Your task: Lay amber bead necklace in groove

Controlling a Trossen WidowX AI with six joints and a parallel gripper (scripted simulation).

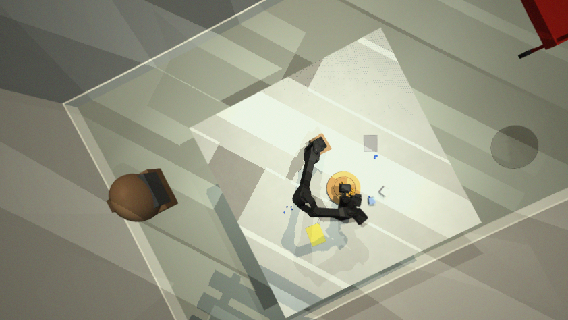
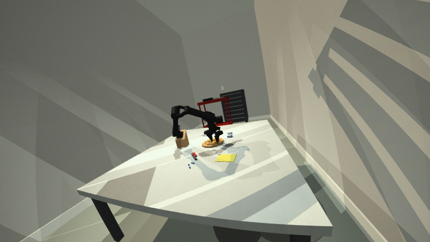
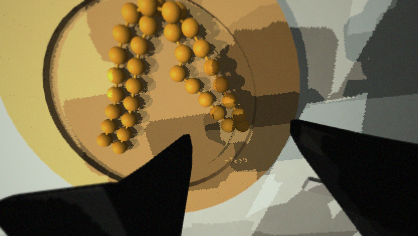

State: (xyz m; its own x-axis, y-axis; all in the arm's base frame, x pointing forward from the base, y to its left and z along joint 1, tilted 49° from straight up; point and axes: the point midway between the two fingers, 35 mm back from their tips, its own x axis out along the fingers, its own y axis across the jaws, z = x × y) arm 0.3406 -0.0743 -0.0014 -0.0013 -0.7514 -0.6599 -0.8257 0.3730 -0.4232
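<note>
My gripper tip is now 5 cm to the right of the round bead board, 4 cm past it and 2 cm above it. Also, from my gripper tip: light blue cube 15 cm to the left, 11 cm ahead, 2 cm below; red-handled tool 18 cm to the right, 12 cm behind, 2 cm below; white cube 24 cm to the left, 10 cm ahead, 1 cm below.
</note>
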